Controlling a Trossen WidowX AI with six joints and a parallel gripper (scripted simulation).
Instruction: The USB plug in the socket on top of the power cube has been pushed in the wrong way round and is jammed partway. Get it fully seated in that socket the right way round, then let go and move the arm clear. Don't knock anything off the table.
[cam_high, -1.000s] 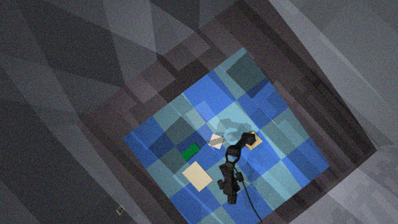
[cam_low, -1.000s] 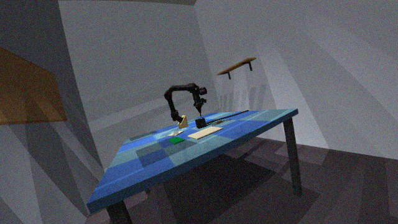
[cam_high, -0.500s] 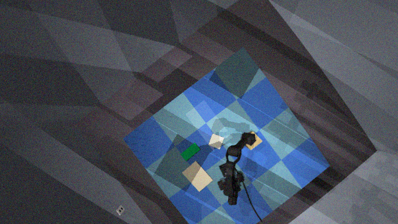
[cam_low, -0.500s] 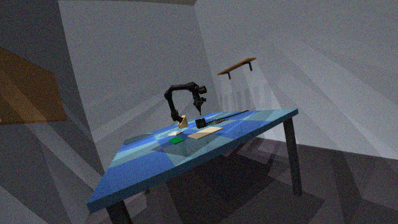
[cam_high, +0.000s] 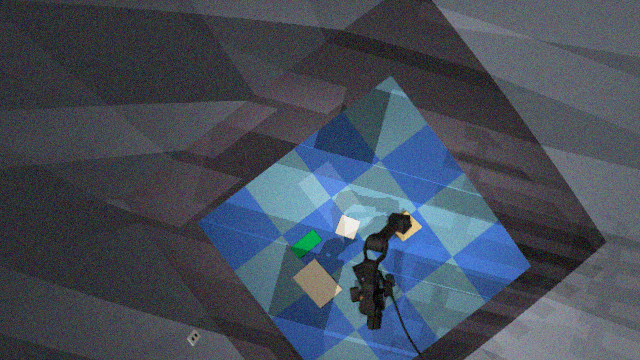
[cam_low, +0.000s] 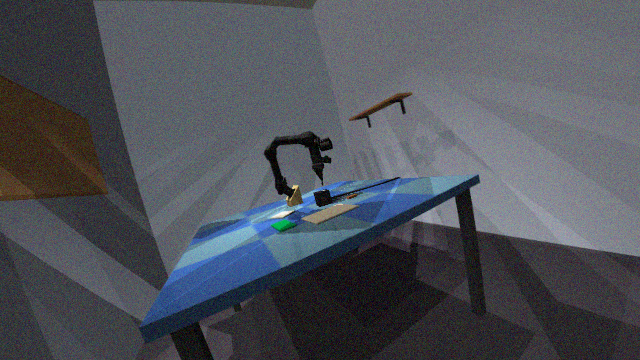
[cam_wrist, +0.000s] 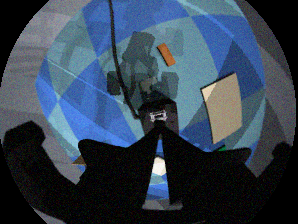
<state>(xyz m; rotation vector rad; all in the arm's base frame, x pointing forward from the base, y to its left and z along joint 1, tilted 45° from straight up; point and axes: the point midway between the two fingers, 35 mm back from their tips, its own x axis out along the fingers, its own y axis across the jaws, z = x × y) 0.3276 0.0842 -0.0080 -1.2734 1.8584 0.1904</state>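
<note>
Now: the USB plug 2 cm below my gripper tip. Also, from my gripper tip: small orange piece (13 cm below, 11 cm to the left, 9 cm ahead); white block (24 cm to the right, 13 cm below, 11 cm behind); tan board (21 cm ahead, 13 cm to the right, 13 cm below).
</note>
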